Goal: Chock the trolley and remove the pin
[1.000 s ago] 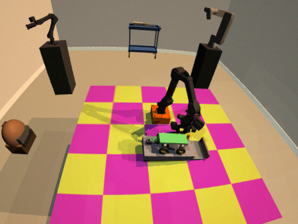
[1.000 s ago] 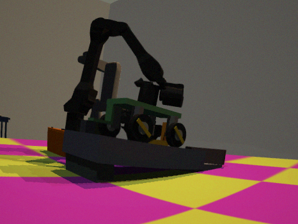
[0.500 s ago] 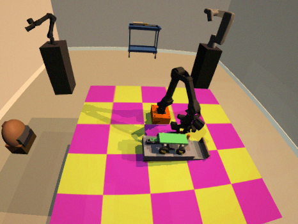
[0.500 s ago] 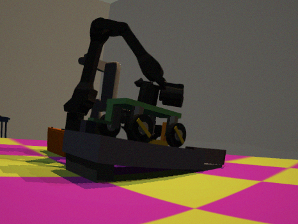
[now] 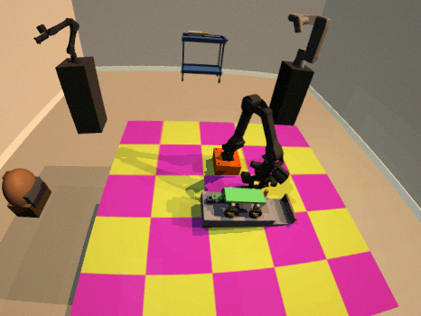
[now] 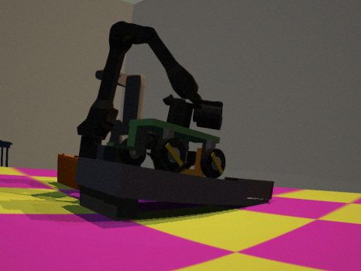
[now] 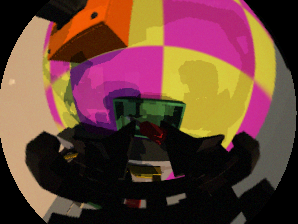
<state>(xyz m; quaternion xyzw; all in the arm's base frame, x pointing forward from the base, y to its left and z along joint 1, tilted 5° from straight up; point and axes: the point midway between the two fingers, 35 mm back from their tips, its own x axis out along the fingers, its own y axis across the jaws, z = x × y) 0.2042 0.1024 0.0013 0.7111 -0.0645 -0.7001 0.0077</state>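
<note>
Now: gripper tip 10 mm to the left of the red-headed stop pin and 10 mm below it. Round my gripper tip: dark ramp (120 mm ahead, 110 mm to the right, 20 mm above); green tray (30 mm below); yellow chock (80 mm ahead, 50 mm above).
</note>
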